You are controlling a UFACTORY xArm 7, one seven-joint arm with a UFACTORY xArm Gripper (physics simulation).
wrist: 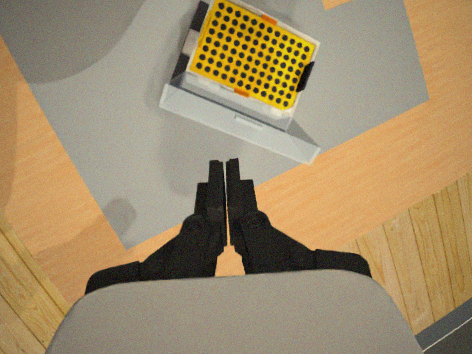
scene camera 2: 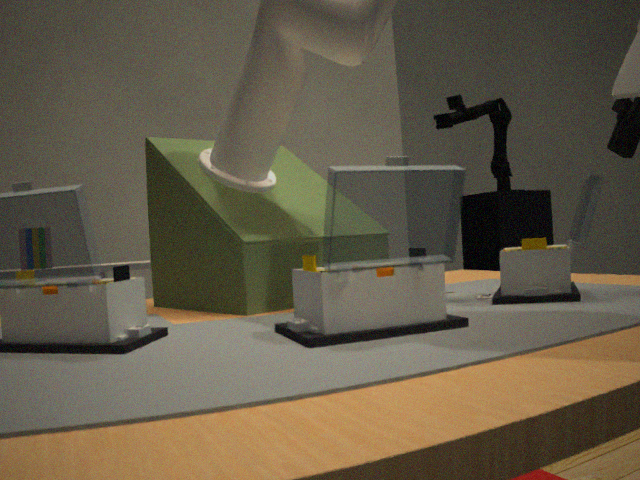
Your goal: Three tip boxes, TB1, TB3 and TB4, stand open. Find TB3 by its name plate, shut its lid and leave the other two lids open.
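Note:
TB3, a white box with a yellow tip rack on a black base, stands at the right in the scene view. Its name plate cannot be read in either view. Its clear lid stands open, leaning outward. My gripper is shut and empty, above and out beyond the lid, on the side away from the box. Two more boxes, one in the middle and one at the left, have raised clear lids; their name plates are not readable.
The boxes stand on a grey mat on a wooden table. A green wedge carries my arm's base. Behind is a small black arm on a black block.

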